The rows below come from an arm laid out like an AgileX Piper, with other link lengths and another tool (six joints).
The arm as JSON. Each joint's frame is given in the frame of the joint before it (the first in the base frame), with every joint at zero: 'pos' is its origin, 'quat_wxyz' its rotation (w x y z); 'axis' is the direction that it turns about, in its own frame. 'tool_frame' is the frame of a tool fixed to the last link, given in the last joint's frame.
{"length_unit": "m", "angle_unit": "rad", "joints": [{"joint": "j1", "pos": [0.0, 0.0, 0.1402], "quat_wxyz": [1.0, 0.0, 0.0, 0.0], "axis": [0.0, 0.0, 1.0]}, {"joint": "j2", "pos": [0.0, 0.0, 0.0], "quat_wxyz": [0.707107, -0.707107, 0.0, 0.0], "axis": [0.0, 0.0, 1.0]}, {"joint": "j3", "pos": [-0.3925, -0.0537, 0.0], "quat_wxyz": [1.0, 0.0, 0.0, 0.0], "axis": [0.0, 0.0, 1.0]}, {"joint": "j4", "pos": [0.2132, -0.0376, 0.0], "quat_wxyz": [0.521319, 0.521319, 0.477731, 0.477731], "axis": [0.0, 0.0, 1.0]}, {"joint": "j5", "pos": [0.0, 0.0, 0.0], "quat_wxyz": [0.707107, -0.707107, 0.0, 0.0], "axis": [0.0, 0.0, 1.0]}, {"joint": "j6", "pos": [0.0, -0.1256, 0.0], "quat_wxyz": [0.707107, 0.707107, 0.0, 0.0], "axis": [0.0, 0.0, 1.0]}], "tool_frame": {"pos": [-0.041, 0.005, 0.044], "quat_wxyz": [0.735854, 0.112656, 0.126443, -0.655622]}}
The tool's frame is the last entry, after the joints.
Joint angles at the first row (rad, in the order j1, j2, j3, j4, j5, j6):
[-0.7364, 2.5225, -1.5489, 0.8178, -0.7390, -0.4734]
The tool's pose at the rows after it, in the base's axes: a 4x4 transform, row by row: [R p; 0 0 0 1], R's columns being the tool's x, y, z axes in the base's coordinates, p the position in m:
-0.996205 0.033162 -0.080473 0.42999; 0.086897 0.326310 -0.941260 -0.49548; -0.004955 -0.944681 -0.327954 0.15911; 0 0 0 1
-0.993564 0.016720 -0.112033 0.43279; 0.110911 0.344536 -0.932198 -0.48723; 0.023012 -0.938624 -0.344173 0.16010; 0 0 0 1
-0.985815 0.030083 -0.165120 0.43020; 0.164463 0.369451 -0.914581 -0.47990; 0.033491 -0.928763 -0.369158 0.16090; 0 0 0 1
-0.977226 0.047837 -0.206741 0.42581; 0.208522 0.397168 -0.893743 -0.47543; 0.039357 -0.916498 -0.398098 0.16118; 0 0 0 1
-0.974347 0.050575 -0.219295 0.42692; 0.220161 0.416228 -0.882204 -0.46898; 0.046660 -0.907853 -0.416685 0.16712; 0 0 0 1
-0.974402 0.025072 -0.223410 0.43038; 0.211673 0.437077 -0.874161 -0.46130; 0.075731 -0.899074 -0.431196 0.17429; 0 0 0 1
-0.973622 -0.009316 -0.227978 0.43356; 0.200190 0.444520 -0.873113 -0.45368; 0.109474 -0.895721 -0.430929 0.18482; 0 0 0 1
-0.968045 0.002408 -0.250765 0.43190; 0.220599 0.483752 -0.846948 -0.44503; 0.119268 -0.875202 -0.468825 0.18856; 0 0 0 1
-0.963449 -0.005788 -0.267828 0.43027; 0.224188 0.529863 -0.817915 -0.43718; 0.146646 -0.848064 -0.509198 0.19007; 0 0 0 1
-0.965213 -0.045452 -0.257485 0.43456; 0.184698 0.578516 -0.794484 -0.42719; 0.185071 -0.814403 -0.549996 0.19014; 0 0 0 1
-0.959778 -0.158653 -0.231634 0.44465; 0.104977 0.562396 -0.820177 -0.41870; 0.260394 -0.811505 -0.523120 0.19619; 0 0 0 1
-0.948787 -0.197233 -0.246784 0.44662; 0.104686 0.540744 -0.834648 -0.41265; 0.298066 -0.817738 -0.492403 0.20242; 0 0 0 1
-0.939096 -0.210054 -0.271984 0.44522; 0.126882 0.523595 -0.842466 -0.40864; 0.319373 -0.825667 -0.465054 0.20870; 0 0 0 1
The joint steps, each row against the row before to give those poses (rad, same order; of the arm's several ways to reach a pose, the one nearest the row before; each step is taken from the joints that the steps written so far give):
[0.0204, -0.0063, 0.0000, 0.0798, 0.0065, -0.0724]
[0.0233, -0.0112, 0.0000, 0.0958, 0.0000, -0.0812]
[0.0226, -0.0115, 0.0000, 0.1232, -0.0152, -0.0715]
[0.0124, -0.0114, 0.0000, 0.0994, -0.0058, -0.0530]
[0.0139, -0.0194, 0.0001, 0.0676, 0.0048, -0.0511]
[0.0145, -0.0235, -0.0001, 0.0685, 0.0120, -0.0825]
[0.0145, -0.0258, 0.0000, 0.0581, -0.0003, -0.0870]
[0.0155, -0.0226, 0.0000, 0.1083, 0.0000, -0.0721]
[0.0103, -0.0217, 0.0000, 0.1127, 0.0080, -0.0971]
[0.0107, -0.0211, 0.0000, 0.1055, 0.0291, -0.1227]
[0.0135, -0.0149, 0.0021, 0.0077, 0.0085, -0.1207]
[0.0168, -0.0075, 0.0000, 0.0000, -0.0396, -0.0363]
[0.0134, -0.0063, 0.0000, 0.0000, -0.0461, -0.0112]

